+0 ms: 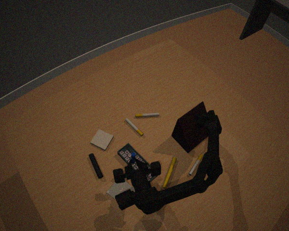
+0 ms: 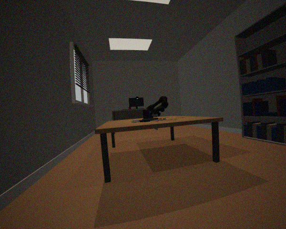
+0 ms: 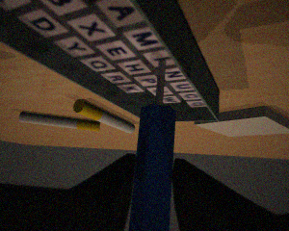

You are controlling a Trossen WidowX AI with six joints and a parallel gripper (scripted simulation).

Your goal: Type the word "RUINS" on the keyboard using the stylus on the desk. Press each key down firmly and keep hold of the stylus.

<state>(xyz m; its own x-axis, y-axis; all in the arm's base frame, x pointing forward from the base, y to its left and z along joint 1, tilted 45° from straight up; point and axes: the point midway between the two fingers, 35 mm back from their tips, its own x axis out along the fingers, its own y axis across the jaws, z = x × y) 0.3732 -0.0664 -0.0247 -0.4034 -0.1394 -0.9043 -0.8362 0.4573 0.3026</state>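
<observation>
Now: gripper tip 1 cm above the blue stylus. From my gripper tip the other things lie so: black cylinder 13 cm ahead, 11 cm to the right, 6 cm below.
</observation>
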